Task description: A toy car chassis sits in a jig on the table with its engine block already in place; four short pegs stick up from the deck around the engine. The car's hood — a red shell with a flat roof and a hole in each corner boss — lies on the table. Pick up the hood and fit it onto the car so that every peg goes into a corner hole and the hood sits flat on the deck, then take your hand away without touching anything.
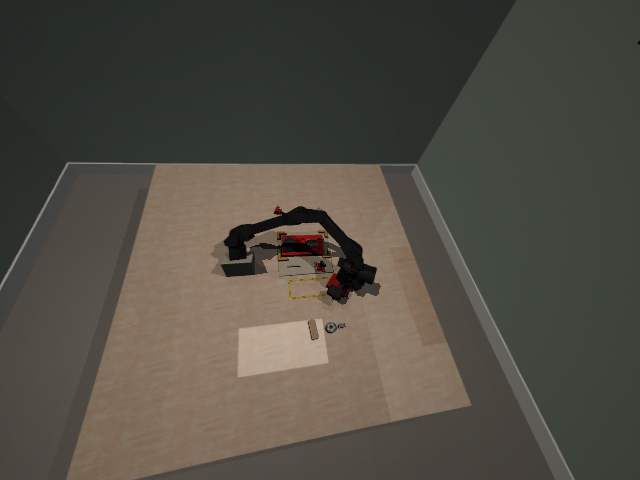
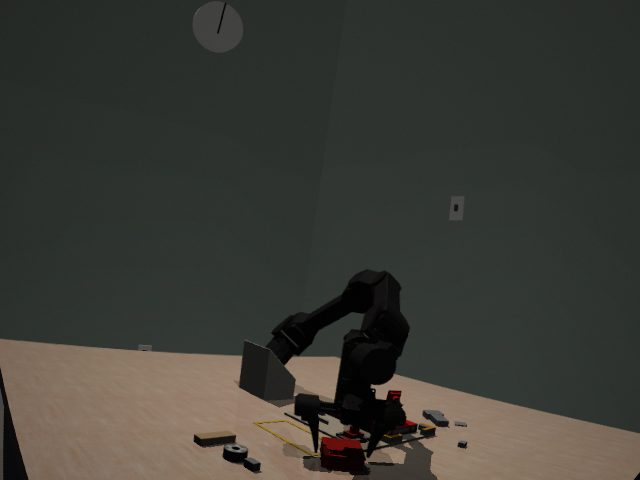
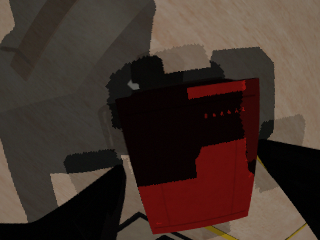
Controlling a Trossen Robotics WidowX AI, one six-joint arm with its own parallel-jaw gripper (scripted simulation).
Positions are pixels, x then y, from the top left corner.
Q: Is my gripper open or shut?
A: Open.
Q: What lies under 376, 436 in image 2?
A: My gripper.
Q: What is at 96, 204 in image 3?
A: My gripper.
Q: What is my gripper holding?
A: Nothing.
